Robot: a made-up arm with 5 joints.
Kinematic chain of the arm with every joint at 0, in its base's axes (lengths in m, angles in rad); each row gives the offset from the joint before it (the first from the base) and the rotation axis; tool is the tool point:
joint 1: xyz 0 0 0.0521 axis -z
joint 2: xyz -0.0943 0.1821 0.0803 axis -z
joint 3: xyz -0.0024 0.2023 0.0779 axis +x
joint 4: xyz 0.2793 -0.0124 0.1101 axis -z
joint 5: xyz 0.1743 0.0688 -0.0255 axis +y
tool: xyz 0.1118 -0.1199 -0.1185
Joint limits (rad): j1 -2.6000..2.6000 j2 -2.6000..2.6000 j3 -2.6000..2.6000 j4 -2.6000..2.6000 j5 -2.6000..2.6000
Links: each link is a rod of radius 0.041 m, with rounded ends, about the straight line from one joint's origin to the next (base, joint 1, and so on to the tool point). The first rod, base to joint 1, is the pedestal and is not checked.
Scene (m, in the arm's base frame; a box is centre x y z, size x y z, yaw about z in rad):
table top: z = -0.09
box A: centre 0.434 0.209 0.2 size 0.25 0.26 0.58 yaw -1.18
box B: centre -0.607 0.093 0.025 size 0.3 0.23 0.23 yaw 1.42
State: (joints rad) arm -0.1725 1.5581 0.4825 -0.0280 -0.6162
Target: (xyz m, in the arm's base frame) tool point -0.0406 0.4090 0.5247
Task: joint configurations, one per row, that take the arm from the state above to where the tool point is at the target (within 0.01 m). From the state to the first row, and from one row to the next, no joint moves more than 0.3 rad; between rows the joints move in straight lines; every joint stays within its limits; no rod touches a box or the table.
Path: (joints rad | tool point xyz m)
1: -0.2242 1.4925 0.3604 0.2569 -0.7793 | 0.0782 -0.3957 0.2321
2: -0.2759 1.4268 0.2382 0.5419 -0.9425 | 0.0376 -0.3606 0.2586
3: -0.3276 1.3612 0.1161 0.8268 -1.1056 | 0.0023 -0.3074 0.3072
4: -0.3793 1.2956 -0.0060 1.1118 -1.2688 | -0.0225 -0.2344 0.3683
5: -0.4310 1.2299 -0.1281 1.3967 -1.4319 | -0.0354 -0.1413 0.4291
6: -0.6377 0.9997 -0.2887 1.2505 -1.4204 | 0.1007 -0.0765 0.4717
7: -0.8445 0.7694 -0.4493 1.1043 -1.4090 | 0.1707 0.0762 0.5040
8: -1.0513 0.5391 -0.6098 0.9581 -1.3975 | 0.1263 0.2633 0.5225
9: -1.2580 0.3088 -0.7704 0.8119 -1.3860 | -0.0406 0.4090 0.5247

